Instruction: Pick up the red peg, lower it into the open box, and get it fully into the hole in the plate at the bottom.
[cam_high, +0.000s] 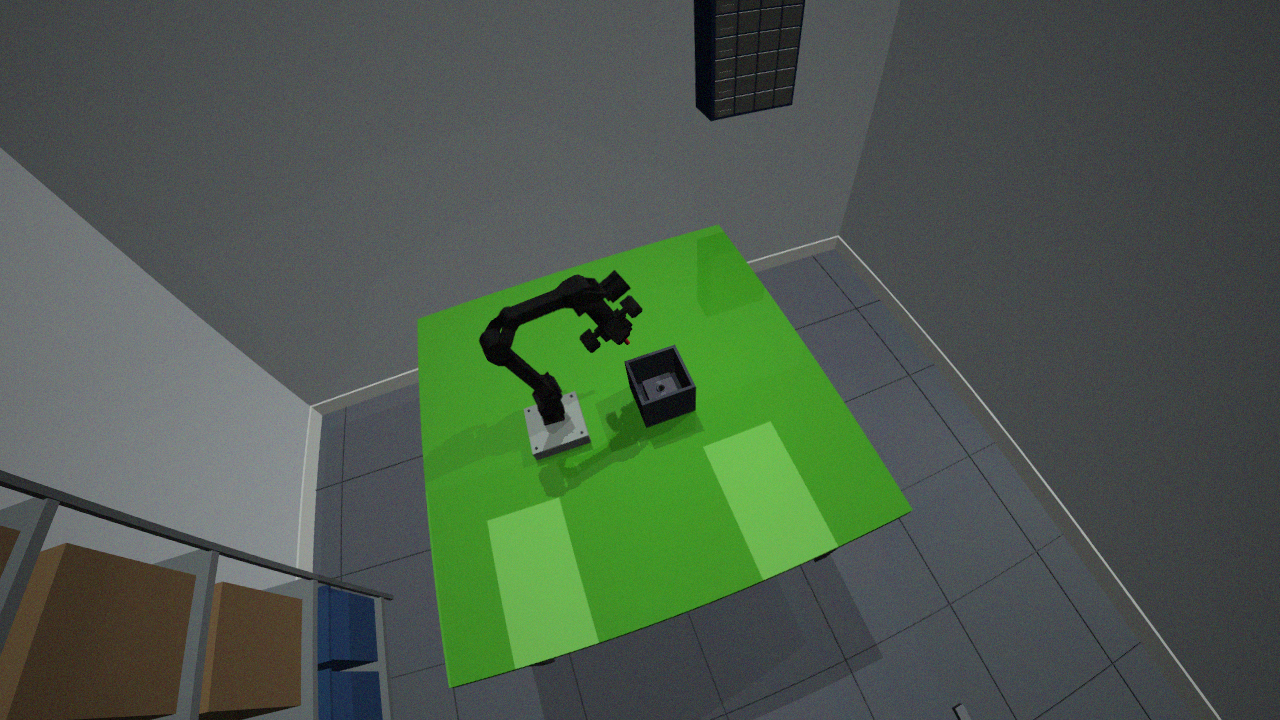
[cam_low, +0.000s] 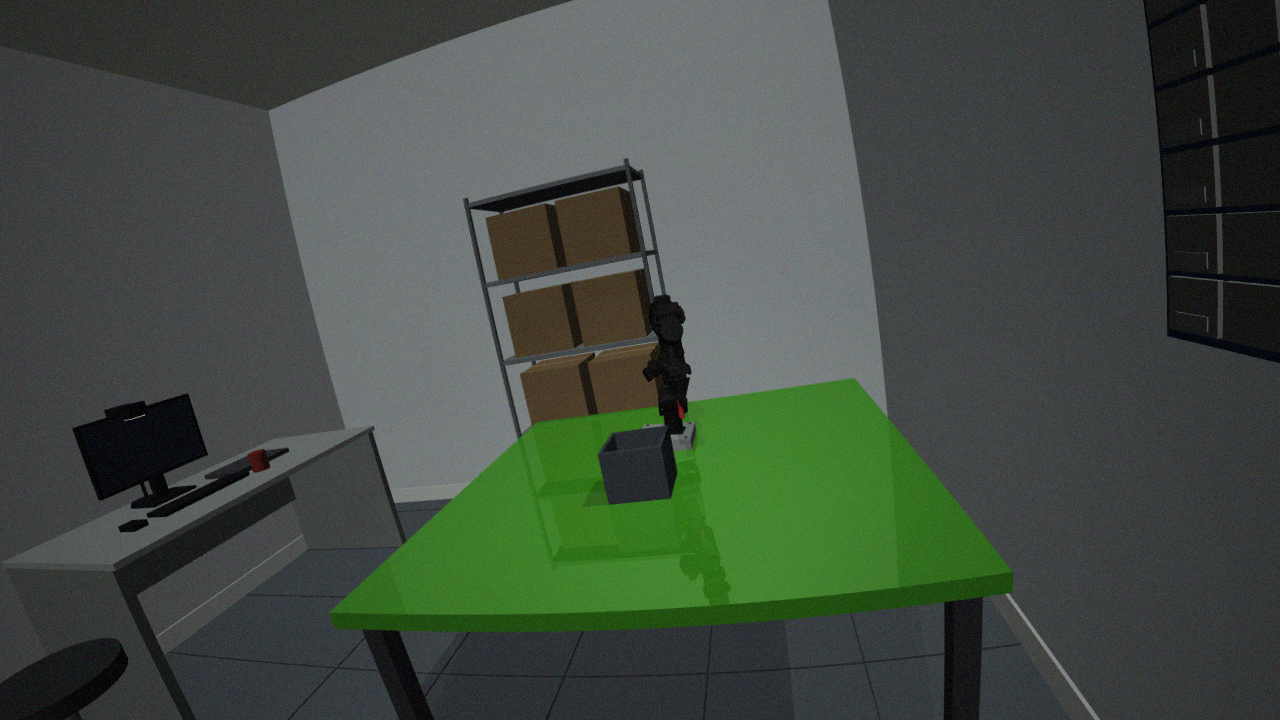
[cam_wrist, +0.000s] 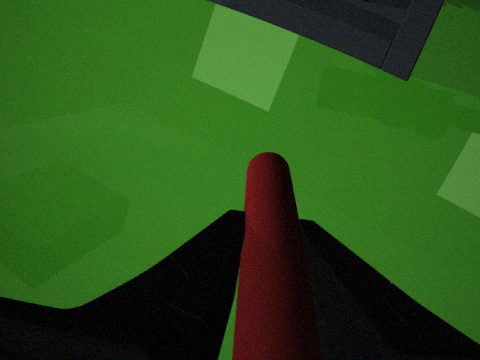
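The holed plate is 14 cm below my gripper tip, 12 cm to the right of it and 7 cm ahead of it. The rest, counted from my gripper tip: red peg (1 cm above).
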